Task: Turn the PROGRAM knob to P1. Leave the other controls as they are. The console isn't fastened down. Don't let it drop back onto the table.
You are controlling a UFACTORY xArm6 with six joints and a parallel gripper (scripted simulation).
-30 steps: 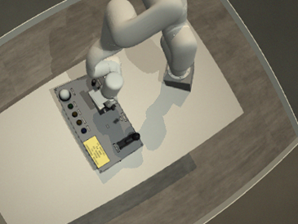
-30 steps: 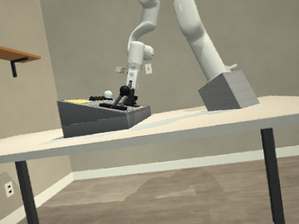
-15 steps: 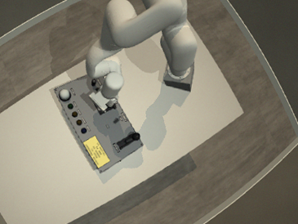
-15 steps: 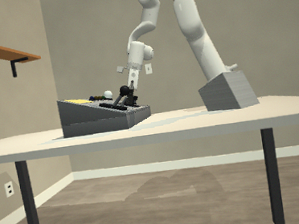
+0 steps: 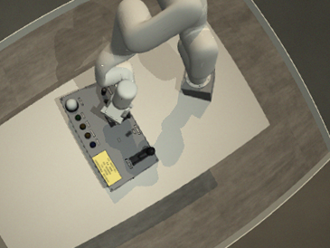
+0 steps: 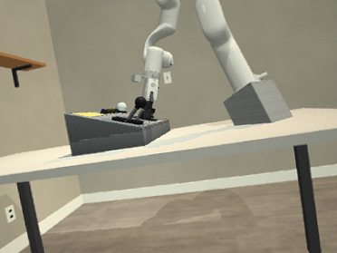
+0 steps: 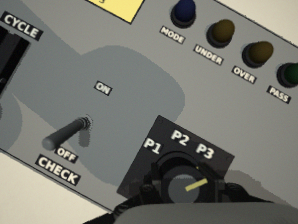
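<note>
Right now my hand is 40 mm short of the grey sloped console, 60 mm to the right of it and 30 mm above it. From my hand the other things lie so: check toggle (10 mm ahead, 120 mm to the left, 10 mm below); then black lever (10 mm ahead, 240 mm to the left, 10 mm above); then mode knob (10 mm behind, 120 mm to the right).
</note>
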